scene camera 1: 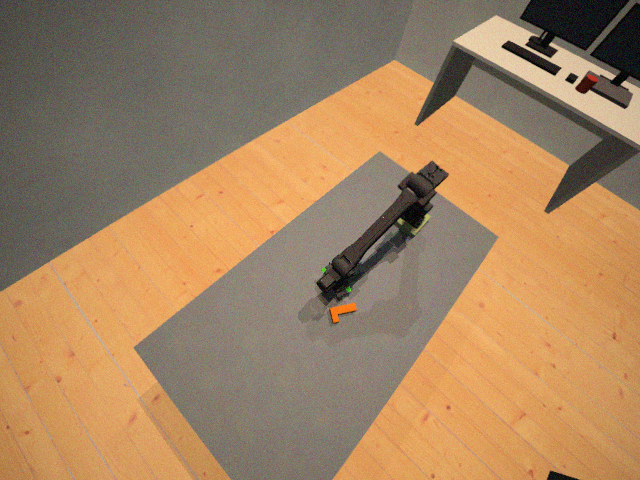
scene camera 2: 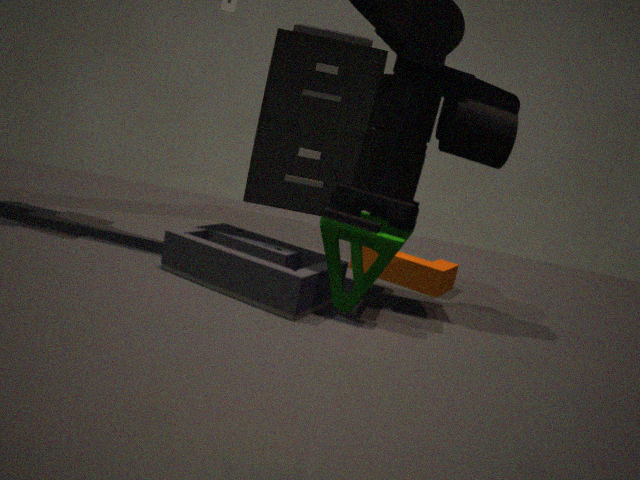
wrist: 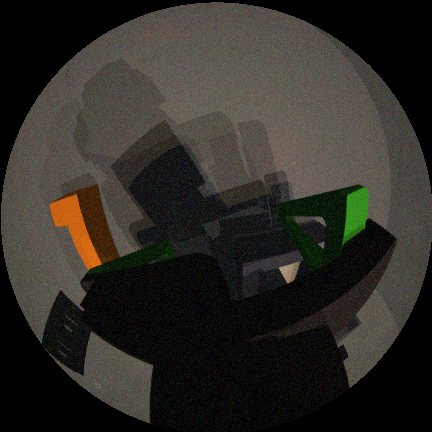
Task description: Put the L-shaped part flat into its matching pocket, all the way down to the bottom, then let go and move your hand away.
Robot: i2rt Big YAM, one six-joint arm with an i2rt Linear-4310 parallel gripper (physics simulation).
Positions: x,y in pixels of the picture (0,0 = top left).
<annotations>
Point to an orange L-shaped part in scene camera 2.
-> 435,278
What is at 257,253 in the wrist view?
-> A dark grey pocket block.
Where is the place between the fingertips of the gripper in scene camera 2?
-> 351,298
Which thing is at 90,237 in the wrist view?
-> An orange L-shaped part.
</annotations>
